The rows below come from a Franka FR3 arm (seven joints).
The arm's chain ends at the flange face. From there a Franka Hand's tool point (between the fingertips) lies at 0.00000 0.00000 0.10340 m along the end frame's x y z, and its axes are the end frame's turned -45 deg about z.
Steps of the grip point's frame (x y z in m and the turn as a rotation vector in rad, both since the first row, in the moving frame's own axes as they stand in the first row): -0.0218 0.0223 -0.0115 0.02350 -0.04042 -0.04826; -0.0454 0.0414 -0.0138 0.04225 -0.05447 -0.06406; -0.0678 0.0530 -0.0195 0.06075 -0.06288 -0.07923
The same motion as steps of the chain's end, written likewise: 0.0050 0.0298 -0.0114 -0.01196 -0.04520 -0.04826; 0.0042 0.0603 -0.0136 -0.00864 -0.06839 -0.06406; -0.0015 0.0849 -0.0191 -0.00151 -0.08742 -0.07923
